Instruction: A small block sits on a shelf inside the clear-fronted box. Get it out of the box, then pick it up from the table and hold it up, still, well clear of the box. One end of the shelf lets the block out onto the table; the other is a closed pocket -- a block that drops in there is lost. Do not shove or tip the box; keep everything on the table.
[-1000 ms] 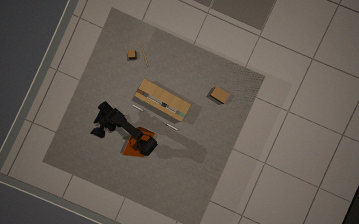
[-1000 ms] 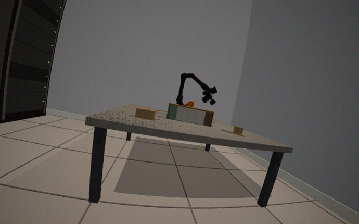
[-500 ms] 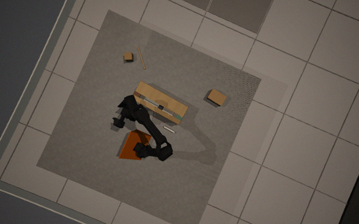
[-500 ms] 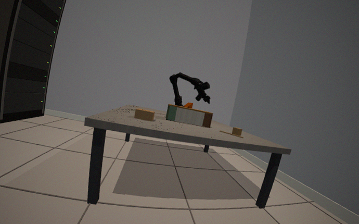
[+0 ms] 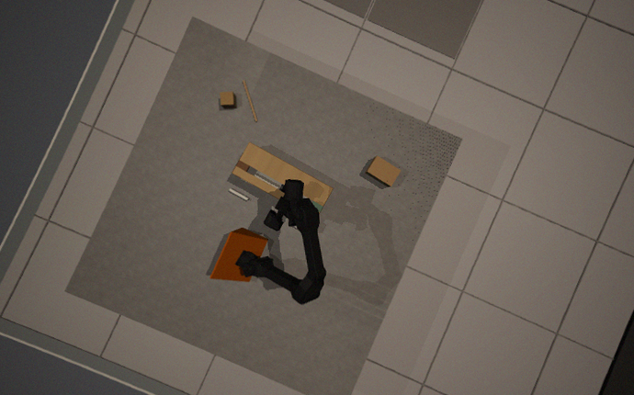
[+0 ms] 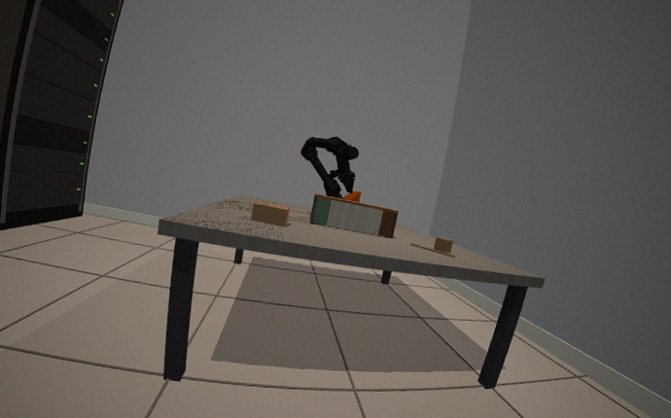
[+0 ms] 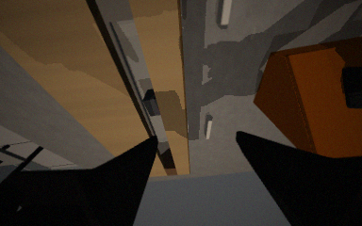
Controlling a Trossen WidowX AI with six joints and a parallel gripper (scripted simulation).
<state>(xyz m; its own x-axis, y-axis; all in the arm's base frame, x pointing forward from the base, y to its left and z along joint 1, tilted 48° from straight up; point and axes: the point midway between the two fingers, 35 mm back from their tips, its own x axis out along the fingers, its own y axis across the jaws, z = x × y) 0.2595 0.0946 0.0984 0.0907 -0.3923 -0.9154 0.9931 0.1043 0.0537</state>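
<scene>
Now: gripper tip 8 cm above the small dark block, 5 cm short of it and 1 cm to the right of it. The rest, counted from my gripper tip: thin wooden stick: 34 cm to the left, 30 cm ahead, 16 cm below; then clear-fronted box: 10 cm below, 4 cm ahead, 2 cm to the left; then small tan cube: 42 cm to the left, 25 cm ahead, 14 cm below.
</scene>
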